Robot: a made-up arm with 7 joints.
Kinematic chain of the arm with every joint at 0, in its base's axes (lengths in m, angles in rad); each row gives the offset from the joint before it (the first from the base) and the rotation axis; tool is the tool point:
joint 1: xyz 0 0.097 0 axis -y
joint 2: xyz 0 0.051 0 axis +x
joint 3: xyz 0 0 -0.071 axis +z
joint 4: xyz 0 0 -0.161 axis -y
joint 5: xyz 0 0 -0.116 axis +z
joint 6: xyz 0 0 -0.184 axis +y
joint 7: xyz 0 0 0 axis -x
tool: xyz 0 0 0
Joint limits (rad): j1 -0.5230..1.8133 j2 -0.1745..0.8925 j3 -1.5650..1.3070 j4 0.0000..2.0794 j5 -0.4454..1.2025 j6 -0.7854..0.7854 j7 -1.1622..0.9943
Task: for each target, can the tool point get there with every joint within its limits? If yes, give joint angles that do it. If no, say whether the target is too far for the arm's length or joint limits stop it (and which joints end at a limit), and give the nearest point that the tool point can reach.
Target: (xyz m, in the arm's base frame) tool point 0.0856 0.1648 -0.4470
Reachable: yes | joints -0.0683 0.6155 -1.1214 1.0966 0.2031 -0.2824 -0.9242
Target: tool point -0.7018 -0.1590 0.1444
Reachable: no: too far | nearest point -0.1111 -0.1590 -0.1962 | short by 0.682 m
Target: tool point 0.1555 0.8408 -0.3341
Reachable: no: too far | nearest point 0.1125 0.6027 -0.2417 | short by 0.259 m
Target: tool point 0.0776 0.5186 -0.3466
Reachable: yes | joints -0.1258 0.6462 0.6661 0.5362 -0.2698 0.3892 -0.5215
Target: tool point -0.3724 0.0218 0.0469
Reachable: no: joint limits stop it (at a limit: joint 1, joint 3, joint 4) | nearest point -0.1027 -0.0328 -0.1812 | short by 0.357 m
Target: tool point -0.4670 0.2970 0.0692
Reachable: no: joint limits stop it (at a limit: joint 1, joint 2, joint 4) | nearest point -0.1547 0.3668 0.0649 | short by 0.320 m
